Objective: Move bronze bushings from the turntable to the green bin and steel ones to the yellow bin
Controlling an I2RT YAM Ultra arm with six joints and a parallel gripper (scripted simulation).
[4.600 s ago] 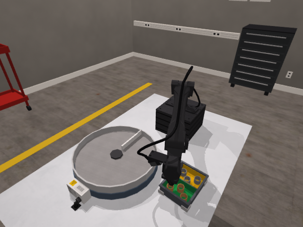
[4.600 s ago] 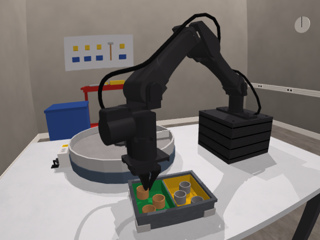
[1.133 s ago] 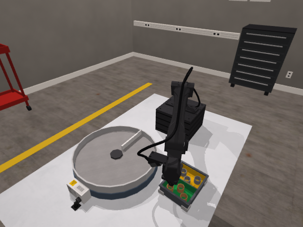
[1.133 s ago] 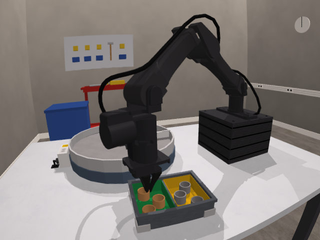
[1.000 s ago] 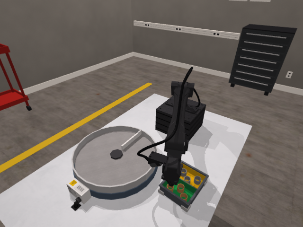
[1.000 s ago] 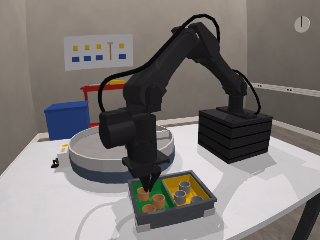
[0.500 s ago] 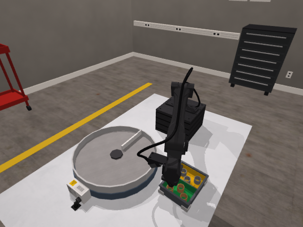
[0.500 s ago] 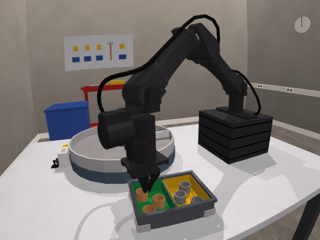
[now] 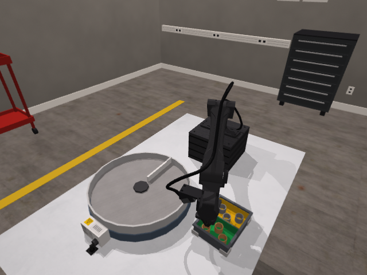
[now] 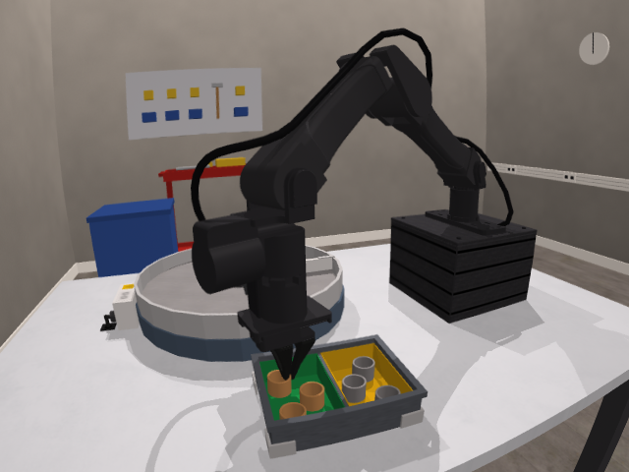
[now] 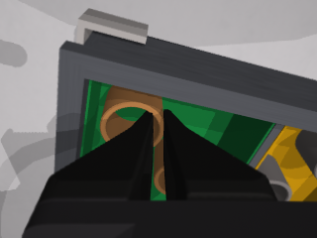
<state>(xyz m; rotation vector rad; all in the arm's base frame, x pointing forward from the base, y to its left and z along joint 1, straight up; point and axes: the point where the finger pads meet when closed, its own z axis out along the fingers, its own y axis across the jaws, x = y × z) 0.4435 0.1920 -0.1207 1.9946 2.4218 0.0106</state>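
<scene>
The green bin lies 4 cm to the left of my hand and 2 cm below it. From my hand the other things lie so: dark grey tray (5 cm behind, 4 cm to the left, 1 cm below); then turntable (31 cm to the right, 2 cm ahead, 2 cm above); then yellow bin (9 cm behind, 4 cm to the left, 2 cm below).
</scene>
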